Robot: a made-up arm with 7 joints. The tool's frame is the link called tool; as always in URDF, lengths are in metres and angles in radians.
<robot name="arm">
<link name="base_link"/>
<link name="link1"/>
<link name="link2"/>
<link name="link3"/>
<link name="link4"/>
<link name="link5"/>
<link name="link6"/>
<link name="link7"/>
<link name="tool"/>
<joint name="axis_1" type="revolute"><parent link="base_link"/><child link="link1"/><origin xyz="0 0 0" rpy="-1.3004 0.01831 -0.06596"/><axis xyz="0 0 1"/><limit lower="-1.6" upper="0.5"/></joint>
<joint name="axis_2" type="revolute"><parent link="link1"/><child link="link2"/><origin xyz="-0.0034 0.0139 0.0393" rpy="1.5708 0 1.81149"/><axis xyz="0 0 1"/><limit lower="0" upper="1.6"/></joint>
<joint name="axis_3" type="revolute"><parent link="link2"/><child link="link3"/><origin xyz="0.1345 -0.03 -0.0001" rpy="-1.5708 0 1.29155"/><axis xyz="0 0 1"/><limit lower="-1.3" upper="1.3"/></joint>
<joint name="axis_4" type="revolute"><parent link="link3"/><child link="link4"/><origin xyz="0 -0.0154 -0.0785" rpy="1.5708 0 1.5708"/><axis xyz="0 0 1"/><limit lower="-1.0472" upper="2.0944"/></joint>
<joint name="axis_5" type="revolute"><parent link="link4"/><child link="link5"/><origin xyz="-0.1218 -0.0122 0.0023" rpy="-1.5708 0 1.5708"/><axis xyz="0 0 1"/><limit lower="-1.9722" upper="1.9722"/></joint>
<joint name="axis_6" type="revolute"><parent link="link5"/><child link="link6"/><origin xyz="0 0 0.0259" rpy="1.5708 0 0"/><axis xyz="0 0 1"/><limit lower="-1.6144" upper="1.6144"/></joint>
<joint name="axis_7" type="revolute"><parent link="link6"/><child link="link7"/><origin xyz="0 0.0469 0" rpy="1.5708 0 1.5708"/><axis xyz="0 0 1"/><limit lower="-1.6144" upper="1.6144"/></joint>
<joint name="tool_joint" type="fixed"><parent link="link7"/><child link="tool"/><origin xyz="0 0 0" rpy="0 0 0"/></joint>
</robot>
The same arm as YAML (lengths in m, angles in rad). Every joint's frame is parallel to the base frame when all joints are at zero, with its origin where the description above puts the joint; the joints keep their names.
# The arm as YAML. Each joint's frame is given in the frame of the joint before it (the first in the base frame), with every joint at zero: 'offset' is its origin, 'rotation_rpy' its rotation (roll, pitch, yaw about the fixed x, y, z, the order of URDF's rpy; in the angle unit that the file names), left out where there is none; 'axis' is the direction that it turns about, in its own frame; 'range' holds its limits. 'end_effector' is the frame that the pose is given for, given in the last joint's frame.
length_unit: m
angle_unit: rad
chain:
  - id: axis_1
    offset: [0.0, 0.0, 0.0]
    axis: [0.068403, 0.961235, 0.26711]
    range: [-1.6, 0.5]
  - id: axis_2
    offset: [-0.0007, 0.0417, -0.0028]
    axis: [0.968889, -0.0002, -0.247497]
    range: [0.0, 1.6]
  - id: axis_3
    offset: [-0.0341, 0.0082, -0.1333]
    axis: [0.247497, -0.0001, 0.968889]
    range: [-1.3, 1.3]
  - id: axis_4
    offset: [-0.0045, 0.0, -0.0799]
    axis: [0.0002, 1.0, 0.0]
    range: [-1.0472, 2.0944]
  - id: axis_5
    offset: [0.115, 0.0023, -0.042]
    axis: [0.968889, -0.0002, -0.247497]
    range: [-1.9722, 1.9722]
  - id: axis_6
    offset: [0.0251, 0.0, -0.0064]
    axis: [0.0002, 1.0, 0.0]
    range: [-1.6144, 1.6144]
  - id: axis_7
    offset: [0.0454, 0.0, -0.0116]
    axis: [0.247497, -0.0001, 0.968889]
    range: [-1.6144, 1.6144]
end_effector:
  offset: [0.0, 0.0, 0.0]
  rotation_rpy: [0.0, 0.2501, -0.0002]

